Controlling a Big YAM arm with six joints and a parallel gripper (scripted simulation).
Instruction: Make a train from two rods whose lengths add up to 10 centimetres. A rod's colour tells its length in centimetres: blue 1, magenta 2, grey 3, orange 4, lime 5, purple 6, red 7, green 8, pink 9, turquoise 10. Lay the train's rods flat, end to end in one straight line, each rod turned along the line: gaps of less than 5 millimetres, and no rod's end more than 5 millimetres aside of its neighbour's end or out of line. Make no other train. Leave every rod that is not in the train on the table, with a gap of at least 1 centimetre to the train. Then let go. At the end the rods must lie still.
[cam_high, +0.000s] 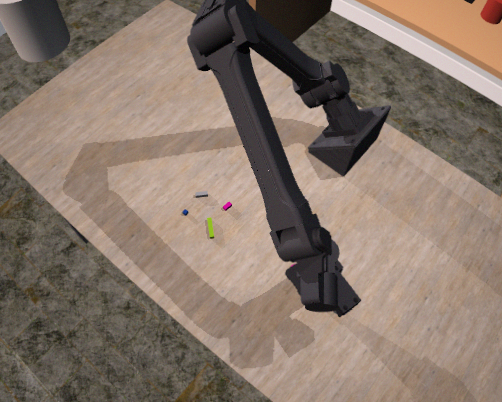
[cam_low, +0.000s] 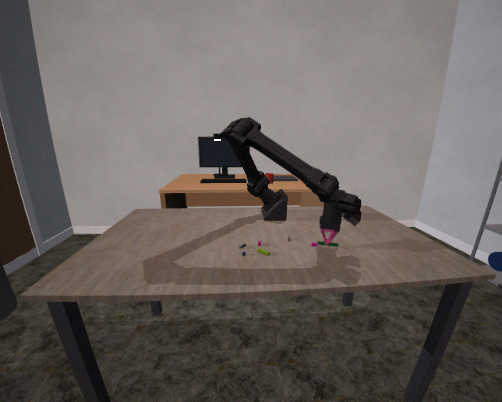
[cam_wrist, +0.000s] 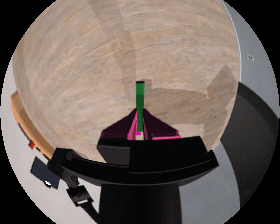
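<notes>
Now: the green rod 1 cm below my hand. Round my hand: blue rod (33 cm to the right, 4 cm ahead, 2 cm below); lime rod (26 cm to the right, 3 cm ahead, 2 cm below).
</notes>
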